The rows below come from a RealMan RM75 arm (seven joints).
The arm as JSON. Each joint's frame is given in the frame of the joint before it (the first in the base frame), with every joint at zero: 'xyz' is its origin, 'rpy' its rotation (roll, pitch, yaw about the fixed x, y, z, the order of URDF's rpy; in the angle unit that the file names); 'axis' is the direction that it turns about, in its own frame. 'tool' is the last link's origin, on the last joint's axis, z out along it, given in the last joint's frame.
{
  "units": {
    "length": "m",
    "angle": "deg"
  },
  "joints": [
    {
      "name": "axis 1",
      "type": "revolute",
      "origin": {
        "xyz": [
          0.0,
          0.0,
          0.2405
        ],
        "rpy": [
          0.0,
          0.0,
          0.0
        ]
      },
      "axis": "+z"
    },
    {
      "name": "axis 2",
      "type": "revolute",
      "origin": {
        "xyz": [
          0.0,
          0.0,
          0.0
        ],
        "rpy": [
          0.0,
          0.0,
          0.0
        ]
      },
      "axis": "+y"
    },
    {
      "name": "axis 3",
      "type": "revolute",
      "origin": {
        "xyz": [
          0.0,
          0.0,
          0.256
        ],
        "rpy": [
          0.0,
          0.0,
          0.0
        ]
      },
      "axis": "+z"
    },
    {
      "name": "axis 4",
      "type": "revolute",
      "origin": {
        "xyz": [
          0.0,
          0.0,
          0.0
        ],
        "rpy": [
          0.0,
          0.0,
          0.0
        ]
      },
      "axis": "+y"
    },
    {
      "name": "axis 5",
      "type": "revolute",
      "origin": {
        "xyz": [
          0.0,
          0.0,
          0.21
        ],
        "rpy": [
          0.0,
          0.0,
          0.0
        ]
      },
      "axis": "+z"
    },
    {
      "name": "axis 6",
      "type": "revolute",
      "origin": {
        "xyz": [
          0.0,
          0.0,
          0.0
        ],
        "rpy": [
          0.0,
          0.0,
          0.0
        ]
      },
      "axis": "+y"
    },
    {
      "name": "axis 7",
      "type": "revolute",
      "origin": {
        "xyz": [
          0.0,
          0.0,
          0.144
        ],
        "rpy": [
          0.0,
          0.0,
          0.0
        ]
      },
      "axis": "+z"
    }
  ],
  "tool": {
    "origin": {
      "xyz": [
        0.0,
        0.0,
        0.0
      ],
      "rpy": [
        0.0,
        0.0,
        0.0
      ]
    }
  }
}
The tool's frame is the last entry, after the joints.
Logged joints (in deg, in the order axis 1, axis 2, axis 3, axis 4, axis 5, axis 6, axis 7), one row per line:
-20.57 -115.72 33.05 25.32 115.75 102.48 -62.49
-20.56 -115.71 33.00 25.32 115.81 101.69 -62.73
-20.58 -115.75 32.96 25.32 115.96 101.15 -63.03
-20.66 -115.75 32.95 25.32 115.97 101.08 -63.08
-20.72 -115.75 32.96 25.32 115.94 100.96 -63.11
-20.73 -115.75 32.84 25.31 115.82 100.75 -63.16
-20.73 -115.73 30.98 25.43 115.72 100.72 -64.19
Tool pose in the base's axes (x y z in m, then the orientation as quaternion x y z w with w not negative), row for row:
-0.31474 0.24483 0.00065 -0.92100 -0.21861 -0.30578 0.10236
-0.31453 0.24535 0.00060 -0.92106 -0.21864 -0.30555 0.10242
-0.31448 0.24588 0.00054 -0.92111 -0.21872 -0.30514 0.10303
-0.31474 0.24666 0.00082 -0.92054 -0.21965 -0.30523 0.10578
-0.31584 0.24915 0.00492 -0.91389 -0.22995 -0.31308 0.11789
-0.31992 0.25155 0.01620 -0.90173 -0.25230 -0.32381 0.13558
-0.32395 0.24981 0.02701 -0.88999 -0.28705 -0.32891 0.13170
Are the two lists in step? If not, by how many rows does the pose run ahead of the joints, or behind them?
The pose runs 2 rows ahead of the joints: the pose in row i belongs to the joints in row i + 2.
